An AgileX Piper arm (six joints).
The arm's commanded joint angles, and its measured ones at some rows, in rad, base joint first. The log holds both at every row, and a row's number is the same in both.
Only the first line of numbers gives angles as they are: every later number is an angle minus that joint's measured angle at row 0.
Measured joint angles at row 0:
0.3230, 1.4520, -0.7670, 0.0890, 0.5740, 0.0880
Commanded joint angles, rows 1 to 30:
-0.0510, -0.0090, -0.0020, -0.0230, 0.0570, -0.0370
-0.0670, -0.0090, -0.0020, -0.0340, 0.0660, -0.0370
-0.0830, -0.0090, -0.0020, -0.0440, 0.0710, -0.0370
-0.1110, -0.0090, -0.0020, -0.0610, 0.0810, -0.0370
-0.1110, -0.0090, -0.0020, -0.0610, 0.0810, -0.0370
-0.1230, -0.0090, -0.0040, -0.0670, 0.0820, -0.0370
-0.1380, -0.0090, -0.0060, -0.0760, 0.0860, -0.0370
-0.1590, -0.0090, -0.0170, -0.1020, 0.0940, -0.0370
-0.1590, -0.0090, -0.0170, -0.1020, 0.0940, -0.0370
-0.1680, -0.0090, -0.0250, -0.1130, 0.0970, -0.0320
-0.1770, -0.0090, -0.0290, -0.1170, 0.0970, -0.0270
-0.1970, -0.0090, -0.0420, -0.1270, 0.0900, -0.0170
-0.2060, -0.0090, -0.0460, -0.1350, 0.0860, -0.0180
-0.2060, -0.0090, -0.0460, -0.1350, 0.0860, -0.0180
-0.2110, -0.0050, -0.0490, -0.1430, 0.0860, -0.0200
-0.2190, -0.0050, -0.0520, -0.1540, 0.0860, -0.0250
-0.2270, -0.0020, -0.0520, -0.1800, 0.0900, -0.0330
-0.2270, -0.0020, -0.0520, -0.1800, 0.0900, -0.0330
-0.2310, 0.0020, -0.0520, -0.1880, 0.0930, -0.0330
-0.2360, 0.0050, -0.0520, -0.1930, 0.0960, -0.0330
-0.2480, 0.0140, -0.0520, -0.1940, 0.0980, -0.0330
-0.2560, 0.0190, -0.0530, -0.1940, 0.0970, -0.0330
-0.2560, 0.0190, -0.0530, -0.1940, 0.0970, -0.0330
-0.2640, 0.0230, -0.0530, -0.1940, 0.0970, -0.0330
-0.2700, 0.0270, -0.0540, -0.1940, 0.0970, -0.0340
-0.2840, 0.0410, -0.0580, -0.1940, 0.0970, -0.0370
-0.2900, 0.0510, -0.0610, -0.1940, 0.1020, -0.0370
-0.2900, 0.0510, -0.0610, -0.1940, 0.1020, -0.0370
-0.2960, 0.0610, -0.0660, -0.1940, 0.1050, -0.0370
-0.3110, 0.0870, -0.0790, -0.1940, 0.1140, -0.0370
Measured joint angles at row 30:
-0.2920, 0.0580, -0.0630, -0.1850, 0.1000, -0.0280
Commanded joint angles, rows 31 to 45:
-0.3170, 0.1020, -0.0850, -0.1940, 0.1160, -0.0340
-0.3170, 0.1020, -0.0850, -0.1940, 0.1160, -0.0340
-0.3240, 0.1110, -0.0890, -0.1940, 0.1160, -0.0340
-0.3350, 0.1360, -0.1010, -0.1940, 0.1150, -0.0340
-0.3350, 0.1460, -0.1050, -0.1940, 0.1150, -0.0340
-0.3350, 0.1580, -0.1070, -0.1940, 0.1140, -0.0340
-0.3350, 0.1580, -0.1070, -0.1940, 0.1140, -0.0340
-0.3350, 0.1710, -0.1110, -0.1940, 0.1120, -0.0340
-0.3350, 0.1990, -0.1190, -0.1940, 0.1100, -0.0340
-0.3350, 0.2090, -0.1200, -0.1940, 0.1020, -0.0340
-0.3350, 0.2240, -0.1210, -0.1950, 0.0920, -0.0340
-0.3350, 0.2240, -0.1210, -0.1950, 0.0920, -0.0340
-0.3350, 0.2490, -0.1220, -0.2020, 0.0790, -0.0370
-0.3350, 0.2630, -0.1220, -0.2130, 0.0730, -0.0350
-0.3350, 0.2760, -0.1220, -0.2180, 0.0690, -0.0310
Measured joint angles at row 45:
-0.3290, 0.2460, -0.1170, -0.1980, 0.0860, -0.0280
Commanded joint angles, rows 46 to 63:
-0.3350, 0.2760, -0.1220, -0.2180, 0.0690, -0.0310
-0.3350, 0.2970, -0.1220, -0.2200, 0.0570, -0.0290
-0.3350, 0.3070, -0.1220, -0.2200, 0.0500, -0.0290
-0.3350, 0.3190, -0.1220, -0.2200, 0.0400, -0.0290
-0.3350, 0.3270, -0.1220, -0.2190, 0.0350, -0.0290
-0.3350, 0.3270, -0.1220, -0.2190, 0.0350, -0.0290
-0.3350, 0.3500, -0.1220, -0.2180, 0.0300, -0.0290
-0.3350, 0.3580, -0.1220, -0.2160, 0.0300, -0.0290
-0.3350, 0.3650, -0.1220, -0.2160, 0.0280, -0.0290
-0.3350, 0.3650, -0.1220, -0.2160, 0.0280, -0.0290
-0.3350, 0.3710, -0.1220, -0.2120, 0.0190, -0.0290
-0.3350, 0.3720, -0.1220, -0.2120, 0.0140, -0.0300
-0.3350, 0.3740, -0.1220, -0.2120, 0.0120, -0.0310
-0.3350, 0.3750, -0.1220, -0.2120, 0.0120, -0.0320
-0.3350, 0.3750, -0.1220, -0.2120, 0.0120, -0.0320
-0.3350, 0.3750, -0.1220, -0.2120, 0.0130, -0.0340
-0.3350, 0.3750, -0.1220, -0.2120, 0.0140, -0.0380
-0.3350, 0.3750, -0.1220, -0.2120, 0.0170, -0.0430
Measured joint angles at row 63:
-0.3290, 0.3730, -0.1180, -0.2100, 0.0180, -0.0280
